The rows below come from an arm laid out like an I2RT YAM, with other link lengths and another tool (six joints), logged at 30 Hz.
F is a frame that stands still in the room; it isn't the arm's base.
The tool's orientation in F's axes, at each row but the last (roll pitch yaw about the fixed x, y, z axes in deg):
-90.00, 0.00, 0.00
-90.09, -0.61, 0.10
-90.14, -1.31, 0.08
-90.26, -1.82, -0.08
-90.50, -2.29, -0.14
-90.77, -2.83, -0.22
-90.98, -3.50, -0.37
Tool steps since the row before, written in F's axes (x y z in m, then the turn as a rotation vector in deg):
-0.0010, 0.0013, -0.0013, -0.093, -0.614, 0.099
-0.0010, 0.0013, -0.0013, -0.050, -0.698, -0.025
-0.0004, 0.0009, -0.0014, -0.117, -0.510, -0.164
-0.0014, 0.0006, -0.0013, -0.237, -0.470, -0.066
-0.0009, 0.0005, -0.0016, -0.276, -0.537, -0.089
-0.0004, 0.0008, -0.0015, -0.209, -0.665, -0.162
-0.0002, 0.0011, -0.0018, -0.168, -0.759, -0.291
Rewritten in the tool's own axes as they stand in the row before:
-0.0010, 0.0013, 0.0013, -0.093, -0.099, -0.614
-0.0010, 0.0013, 0.0013, -0.051, 0.026, -0.698
-0.0004, 0.0014, 0.0009, -0.121, 0.163, -0.509
-0.0014, 0.0013, 0.0006, -0.238, 0.061, -0.470
-0.0010, 0.0016, 0.0005, -0.278, 0.083, -0.537
-0.0005, 0.0015, 0.0008, -0.214, 0.161, -0.664
-0.0003, 0.0018, 0.0011, -0.181, 0.293, -0.755

